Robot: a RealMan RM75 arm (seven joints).
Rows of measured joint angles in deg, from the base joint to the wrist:
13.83, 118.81, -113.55, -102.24, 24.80, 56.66, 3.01
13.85, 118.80, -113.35, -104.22, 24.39, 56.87, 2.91
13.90, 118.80, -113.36, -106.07, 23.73, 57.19, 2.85
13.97, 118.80, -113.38, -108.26, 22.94, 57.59, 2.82
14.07, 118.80, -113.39, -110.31, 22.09, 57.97, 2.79
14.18, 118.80, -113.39, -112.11, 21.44, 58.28, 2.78
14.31, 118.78, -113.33, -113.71, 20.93, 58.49, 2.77
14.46, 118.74, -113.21, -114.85, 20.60, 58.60, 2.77
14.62, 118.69, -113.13, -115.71, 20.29, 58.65, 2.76
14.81, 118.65, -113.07, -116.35, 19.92, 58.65, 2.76
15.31, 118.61, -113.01, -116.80, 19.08, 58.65, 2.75
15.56, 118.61, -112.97, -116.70, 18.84, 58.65, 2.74
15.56, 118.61, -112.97, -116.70, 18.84, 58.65, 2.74
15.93, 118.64, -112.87, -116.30, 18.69, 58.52, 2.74
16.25, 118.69, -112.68, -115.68, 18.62, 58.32, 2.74
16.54, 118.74, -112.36, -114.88, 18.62, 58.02, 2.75
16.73, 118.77, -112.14, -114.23, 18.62, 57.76, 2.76
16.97, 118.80, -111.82, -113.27, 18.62, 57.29, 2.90
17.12, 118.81, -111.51, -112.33, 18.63, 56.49, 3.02
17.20, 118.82, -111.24, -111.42, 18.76, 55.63, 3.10
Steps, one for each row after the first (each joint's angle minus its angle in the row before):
0.02, -0.01, 0.20, -1.98, -0.41, 0.21, -0.10
0.05, 0.00, -0.01, -1.85, -0.66, 0.32, -0.06
0.07, 0.00, -0.02, -2.19, -0.79, 0.40, -0.03
0.10, 0.00, -0.01, -2.05, -0.85, 0.38, -0.03
0.11, 0.00, 0.00, -1.80, -0.65, 0.31, -0.01
0.13, -0.02, 0.06, -1.60, -0.51, 0.21, -0.01
0.15, -0.04, 0.12, -1.14, -0.33, 0.11, 0.00
0.16, -0.05, 0.08, -0.86, -0.31, 0.05, -0.01
0.19, -0.04, 0.06, -0.64, -0.37, 0.00, 0.00
0.50, -0.04, 0.06, -0.45, -0.84, 0.00, -0.01
0.25, 0.00, 0.04, 0.10, -0.24, 0.00, -0.01
0.00, 0.00, 0.00, 0.00, 0.00, 0.00, 0.00
0.37, 0.03, 0.10, 0.40, -0.15, -0.13, 0.00
0.32, 0.05, 0.19, 0.62, -0.07, -0.20, 0.00
0.29, 0.05, 0.32, 0.80, 0.00, -0.30, 0.01
0.19, 0.03, 0.22, 0.65, 0.00, -0.26, 0.01
0.24, 0.03, 0.32, 0.96, 0.00, -0.47, 0.14
0.15, 0.01, 0.31, 0.94, 0.01, -0.80, 0.12
0.08, 0.01, 0.27, 0.91, 0.13, -0.86, 0.08

